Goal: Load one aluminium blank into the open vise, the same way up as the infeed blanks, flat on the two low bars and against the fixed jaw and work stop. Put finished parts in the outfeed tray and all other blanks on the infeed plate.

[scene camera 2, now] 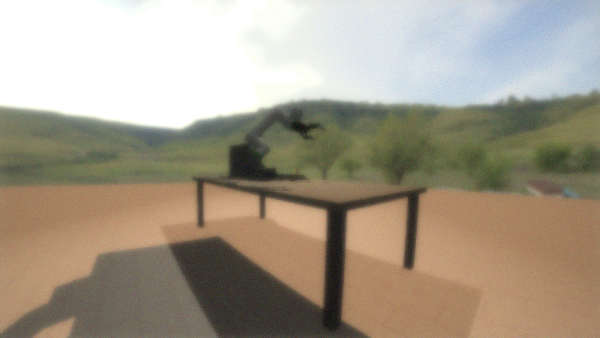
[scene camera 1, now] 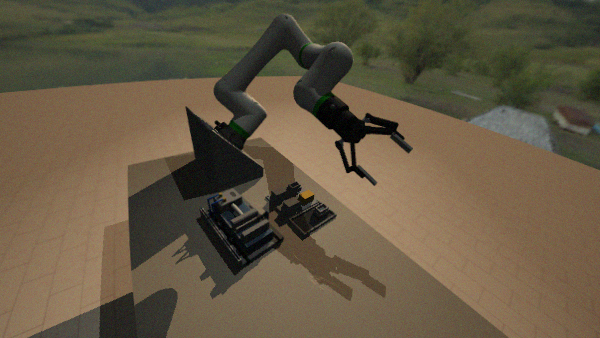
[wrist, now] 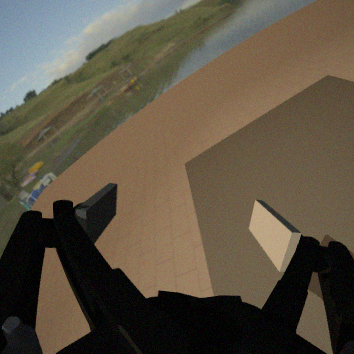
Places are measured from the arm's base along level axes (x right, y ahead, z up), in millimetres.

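Where they show: gripper, fingertip midpoint: (scene camera 2: 319,134) (scene camera 1: 393,167) (wrist: 185,207); arm's base at its link origin: (scene camera 2: 251,161) (scene camera 1: 230,141).
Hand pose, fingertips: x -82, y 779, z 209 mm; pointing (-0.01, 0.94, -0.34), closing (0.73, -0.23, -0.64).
Note:
Things, the pixels of their centre, and the offset from my fingertips. "*": a spot on its surface instead. Level surfaces: height alone.
- vise at a spot on its surface: (scene camera 1: 250,223) * dx +267, dy -311, dz -300 mm
- dark rimmed tray at a spot on its surface: (scene camera 1: 318,227) * dx +38, dy -171, dz -366 mm
- small grey part at the middle of its body: (scene camera 1: 321,210) dx -32, dy -218, dz -348 mm
- orange-topped block at the middle of its body: (scene camera 1: 306,197) dx -41, dy -318, dz -345 mm
- small dark part at the middle of its body: (scene camera 1: 294,187) dx -47, dy -408, dz -346 mm
- table at its surface level: dz -371 mm
- table corner at a spot on its surface: (wrist: 240,165) * dx +152, dy +497, dz -371 mm
My gripper (scene camera 1: 385,159) (scene camera 2: 314,131) (wrist: 185,207) is wide open and empty, high above the table and tilted outward. The vise (scene camera 1: 250,223) sits on a dark framed base in scene camera 1; what lies between its jaws is too dark to tell. Right of it is a dark rimmed tray (scene camera 1: 320,228) holding a small grey part (scene camera 1: 321,208). An orange-topped block (scene camera 1: 306,195) stands just behind the tray. A small dark part (scene camera 1: 294,187) stands farther back. Which parts are aluminium blanks, and where the infeed plate lies, I cannot tell.
A dark slanted panel (scene camera 1: 220,162) stands by the arm's base behind the vise. The table (scene camera 1: 280,312) (scene camera 2: 350,194) carries the fixtures at its arm end. The wrist view shows a table corner (wrist: 240,165) and floor. Scene camera 2 is blurred.

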